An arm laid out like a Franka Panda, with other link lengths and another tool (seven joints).
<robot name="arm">
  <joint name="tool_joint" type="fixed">
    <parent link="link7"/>
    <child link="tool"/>
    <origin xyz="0.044 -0.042 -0.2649" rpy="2.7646 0 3.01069"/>
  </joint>
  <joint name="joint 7" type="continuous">
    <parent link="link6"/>
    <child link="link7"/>
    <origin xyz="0.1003 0 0"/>
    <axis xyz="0 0 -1"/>
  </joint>
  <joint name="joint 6" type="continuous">
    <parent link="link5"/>
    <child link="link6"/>
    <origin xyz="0 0 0"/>
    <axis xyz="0 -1 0"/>
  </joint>
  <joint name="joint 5" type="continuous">
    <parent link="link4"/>
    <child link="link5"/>
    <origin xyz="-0.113 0 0.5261"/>
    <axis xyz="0 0 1"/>
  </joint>
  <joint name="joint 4" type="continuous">
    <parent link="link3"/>
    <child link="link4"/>
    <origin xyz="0.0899 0 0"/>
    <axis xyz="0 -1 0"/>
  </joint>
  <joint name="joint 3" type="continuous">
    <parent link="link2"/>
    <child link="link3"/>
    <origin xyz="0 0 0.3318"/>
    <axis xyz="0 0 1"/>
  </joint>
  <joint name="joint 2" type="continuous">
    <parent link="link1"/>
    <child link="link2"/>
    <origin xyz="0 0 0"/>
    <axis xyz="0 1 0"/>
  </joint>
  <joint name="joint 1" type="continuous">
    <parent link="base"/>
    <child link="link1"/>
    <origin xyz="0 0 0.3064"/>
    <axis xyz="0 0 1"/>
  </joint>
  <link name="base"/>
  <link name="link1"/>
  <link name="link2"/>
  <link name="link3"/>
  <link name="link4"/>
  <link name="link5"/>
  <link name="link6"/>
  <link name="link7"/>
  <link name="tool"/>
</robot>
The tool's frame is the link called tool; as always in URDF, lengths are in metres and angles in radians. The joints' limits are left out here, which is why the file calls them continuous.
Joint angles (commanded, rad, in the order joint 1, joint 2, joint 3, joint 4, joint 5, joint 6, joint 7), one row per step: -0.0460 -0.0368 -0.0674 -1.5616 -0.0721 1.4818 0.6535; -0.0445 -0.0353 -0.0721 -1.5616 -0.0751 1.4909 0.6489; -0.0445 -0.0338 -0.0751 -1.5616 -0.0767 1.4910 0.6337; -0.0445 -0.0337 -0.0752 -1.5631 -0.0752 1.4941 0.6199; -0.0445 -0.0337 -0.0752 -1.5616 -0.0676 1.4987 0.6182; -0.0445 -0.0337 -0.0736 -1.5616 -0.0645 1.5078 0.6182; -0.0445 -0.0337 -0.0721 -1.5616 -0.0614 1.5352 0.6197; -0.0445 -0.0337 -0.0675 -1.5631 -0.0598 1.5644 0.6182; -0.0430 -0.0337 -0.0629 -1.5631 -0.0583 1.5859 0.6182; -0.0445 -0.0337 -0.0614 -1.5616 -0.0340 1.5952 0.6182; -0.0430 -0.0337 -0.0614 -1.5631 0.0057 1.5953 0.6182; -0.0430 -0.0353 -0.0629 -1.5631 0.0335 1.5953 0.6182
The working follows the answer.
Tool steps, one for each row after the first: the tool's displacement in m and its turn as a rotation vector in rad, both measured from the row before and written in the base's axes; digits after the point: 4 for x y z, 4 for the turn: 0.0024 -0.0032 0.0001 -0.0036 -0.0069 0.0019; 0.0007 -0.0025 -0.0010 -0.0008 0.0026 0.0121; 0.0015 0.0003 -0.0008 0.0019 -0.0007 0.0139; 0.0018 0.0019 0.0008 0.0069 -0.0068 0.0023; 0.0028 0.0017 0.0007 0.0019 -0.0094 0.0023; 0.0075 0.0012 0.0028 -0.0003 -0.0276 0.0018; 0.0083 0.0030 0.0024 -0.0018 -0.0275 0.0079; 0.0065 0.0043 0.0026 -0.0011 -0.0215 0.0074; 0.0033 0.0061 0.0004 0.0229 -0.0133 0.0014; 0.0012 0.0114 -0.0035 0.0396 -0.0028 0.0032; 0.0003 0.0062 -0.0003 0.0276 -0.0045 -0.0003
Tool pose at each row, in the base's axes (x y z in m, rotation vector in rad; rounded; the steps above come from the unrounded poses): 0.6824 -0.1584 0.5138 1.2907 2.6753 0.3884; 0.6849 -0.1616 0.5138 1.2836 2.6705 0.3874; 0.6856 -0.1641 0.5129 1.2692 2.6815 0.3865; 0.6871 -0.1638 0.5120 1.2512 2.6914 0.3913; 0.6889 -0.1619 0.5128 1.2464 2.6884 0.4047; 0.6917 -0.1602 0.5136 1.2389 2.6825 0.4125; 0.6992 -0.1590 0.5163 1.2218 2.6608 0.4263; 0.7075 -0.1560 0.5187 1.1966 2.6432 0.4386; 0.7141 -0.1517 0.5213 1.1755 2.6302 0.4488; 0.7174 -0.1457 0.5217 1.1735 2.6216 0.4866; 0.7186 -0.1343 0.5183 1.1798 2.6234 0.5427; 0.7189 -0.1281 0.5179 1.1857 2.6201 0.5827

